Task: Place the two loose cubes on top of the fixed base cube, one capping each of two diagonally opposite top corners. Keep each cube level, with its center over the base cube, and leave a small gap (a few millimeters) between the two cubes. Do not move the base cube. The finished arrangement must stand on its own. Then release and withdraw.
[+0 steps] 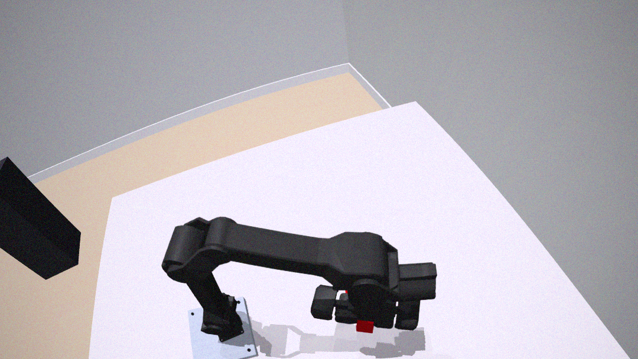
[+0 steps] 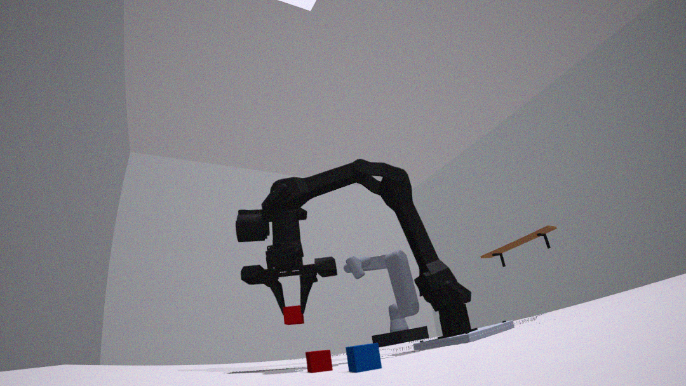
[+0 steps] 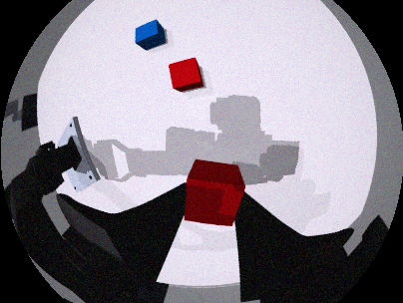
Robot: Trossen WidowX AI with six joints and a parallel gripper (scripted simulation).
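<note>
Now: the blue base cube 200 mm to the left of my gripper tip, 90 mm below it and 20 mm ahead of it. From my gripper tip the other things lie so: red cube right at my gripper tip.
</note>
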